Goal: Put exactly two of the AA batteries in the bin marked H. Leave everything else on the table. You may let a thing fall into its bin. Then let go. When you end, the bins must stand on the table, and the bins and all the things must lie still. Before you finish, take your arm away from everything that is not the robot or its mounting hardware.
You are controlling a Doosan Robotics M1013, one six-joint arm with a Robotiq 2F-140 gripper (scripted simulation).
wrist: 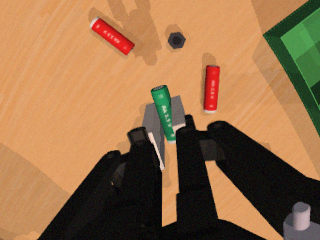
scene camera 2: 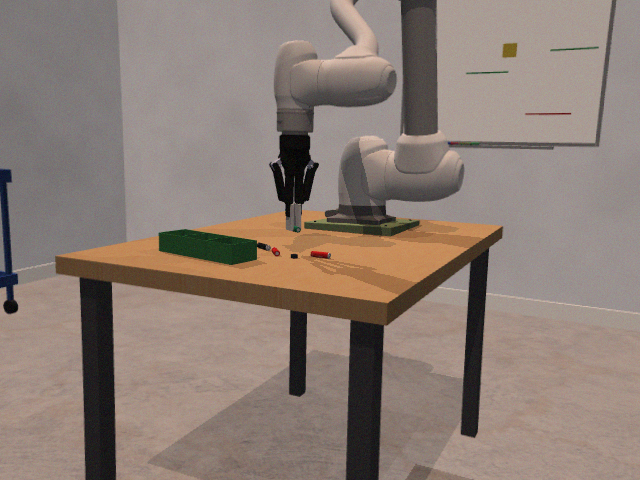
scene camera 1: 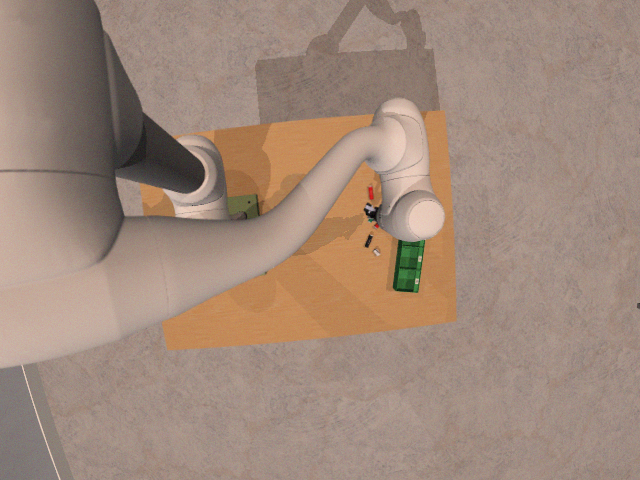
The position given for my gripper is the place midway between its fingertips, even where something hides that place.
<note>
I see my gripper (scene camera 2: 293,229), a green bin row (scene camera 2: 202,245) and a green AA battery (wrist: 160,94).
The green bin row shows as well in scene camera 1 (scene camera 1: 407,256). My gripper is seen too in the wrist view (wrist: 167,114).
</note>
